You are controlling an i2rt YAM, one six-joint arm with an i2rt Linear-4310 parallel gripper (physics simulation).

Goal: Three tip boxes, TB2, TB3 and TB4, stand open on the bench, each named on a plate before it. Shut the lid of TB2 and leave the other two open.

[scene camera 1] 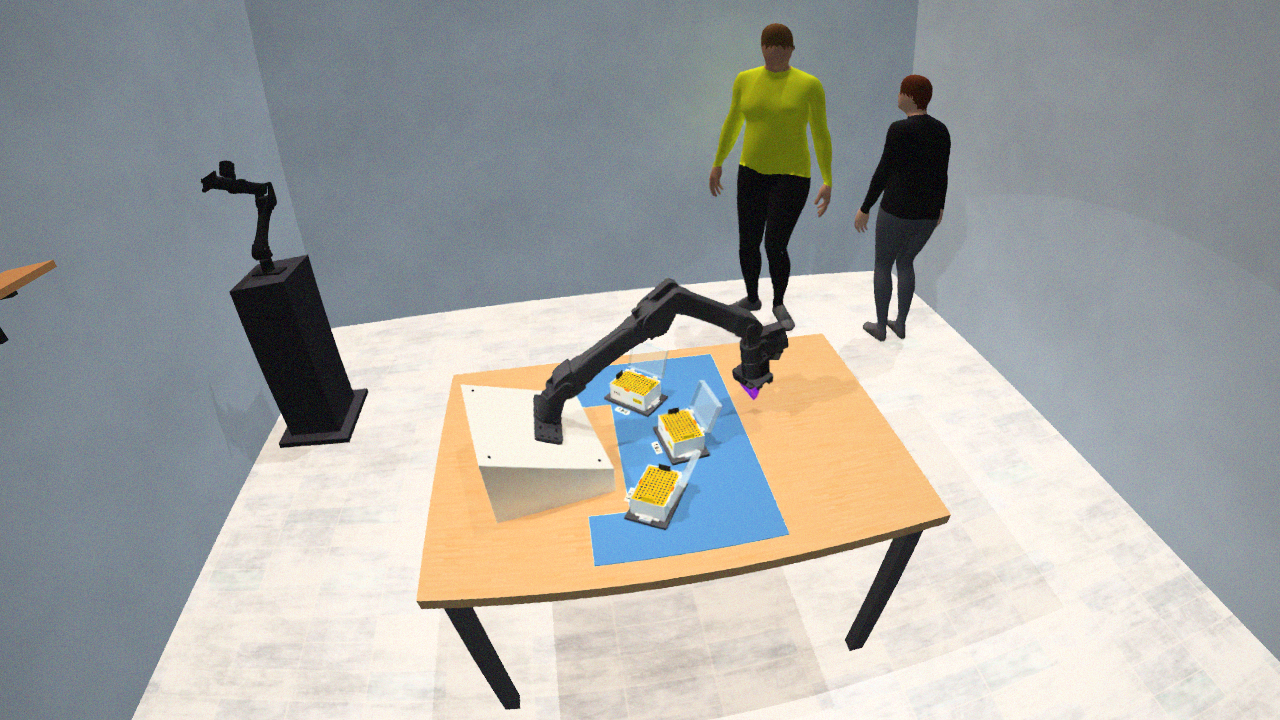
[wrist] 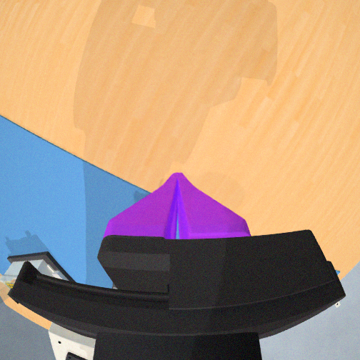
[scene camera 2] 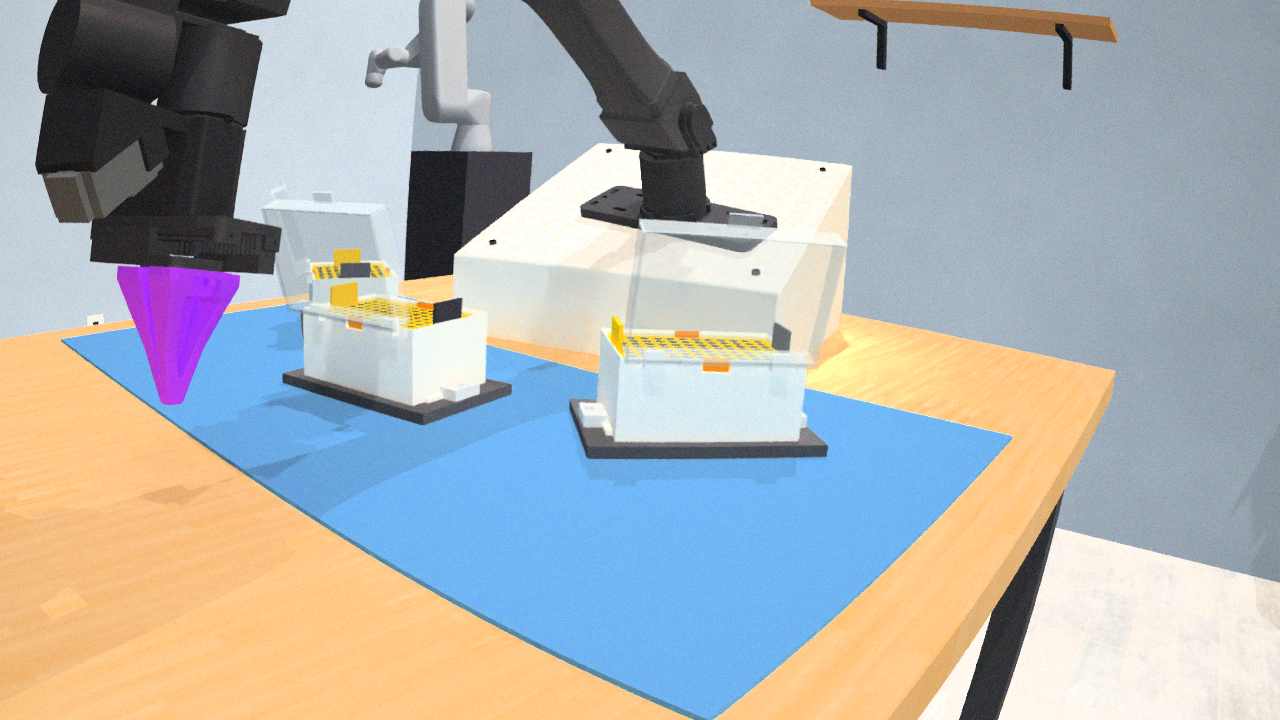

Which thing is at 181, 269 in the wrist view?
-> The gripper.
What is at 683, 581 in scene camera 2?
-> A blue mat.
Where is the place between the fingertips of the gripper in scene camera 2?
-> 171, 404
